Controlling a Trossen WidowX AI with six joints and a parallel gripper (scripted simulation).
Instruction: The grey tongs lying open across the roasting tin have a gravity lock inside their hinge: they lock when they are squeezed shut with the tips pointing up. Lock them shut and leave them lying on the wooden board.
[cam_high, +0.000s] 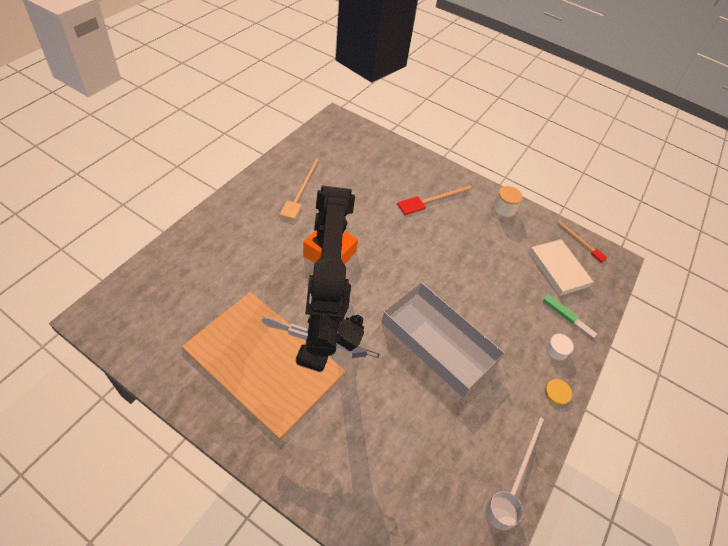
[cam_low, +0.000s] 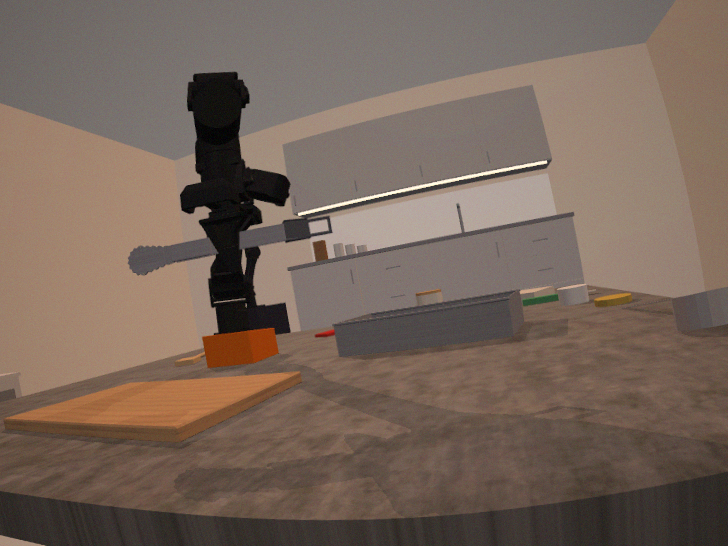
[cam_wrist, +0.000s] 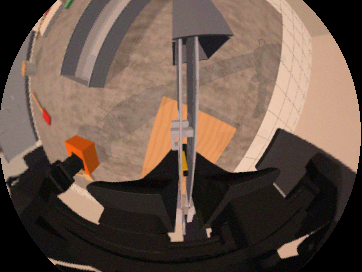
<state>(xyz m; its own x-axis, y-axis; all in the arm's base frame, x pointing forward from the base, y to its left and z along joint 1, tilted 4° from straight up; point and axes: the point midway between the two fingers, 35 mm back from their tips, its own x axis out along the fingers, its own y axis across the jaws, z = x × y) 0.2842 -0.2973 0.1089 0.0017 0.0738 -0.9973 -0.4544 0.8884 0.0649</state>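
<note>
Now: the wooden board 140 mm behind my gripper tip, 80 mm to the right of it and 150 mm below it. Also, from my gripper tip: grey roasting tin 150 mm ahead, 310 mm to the left, 130 mm below; yellow disc 470 mm ahead, 430 mm to the left, 150 mm below; white cylinder 400 mm ahead, 540 mm to the left, 140 mm below.
</note>
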